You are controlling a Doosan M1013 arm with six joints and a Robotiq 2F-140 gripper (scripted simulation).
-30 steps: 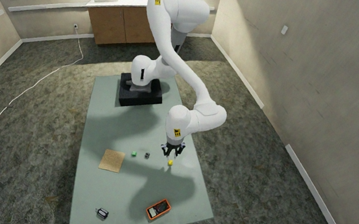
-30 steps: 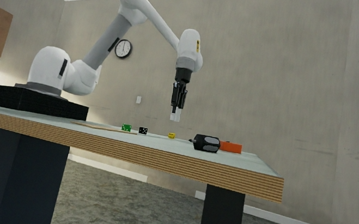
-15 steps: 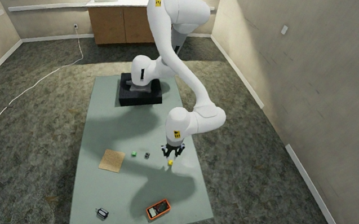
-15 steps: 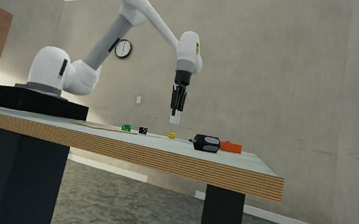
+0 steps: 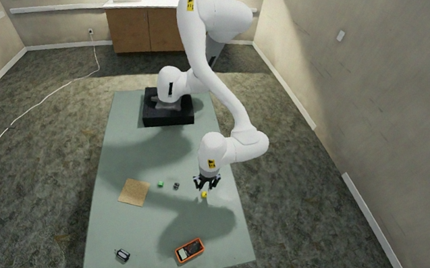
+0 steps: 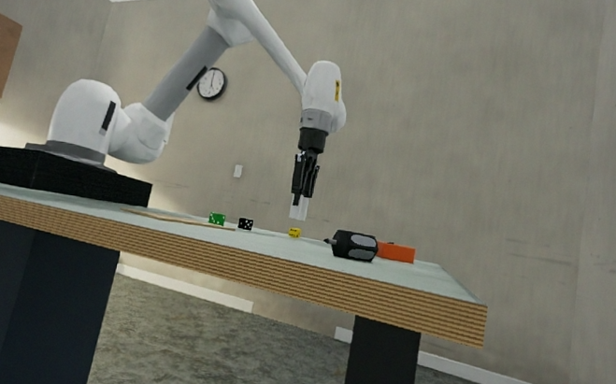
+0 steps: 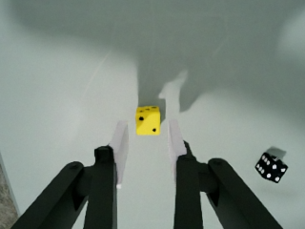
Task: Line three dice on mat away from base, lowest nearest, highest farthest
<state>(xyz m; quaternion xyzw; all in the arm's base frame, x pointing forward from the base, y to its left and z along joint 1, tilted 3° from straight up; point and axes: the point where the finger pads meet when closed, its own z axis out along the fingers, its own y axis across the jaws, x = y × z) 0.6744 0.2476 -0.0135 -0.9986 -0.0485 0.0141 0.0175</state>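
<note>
Right now my hand is 70 mm above the yellow die. The rest, counted from my hand: orange-cased handheld device 290 mm ahead, 80 mm to the right, 70 mm below; then black die 50 mm behind, 150 mm to the right, 70 mm below; then green die 60 mm behind, 240 mm to the right, 70 mm below.
</note>
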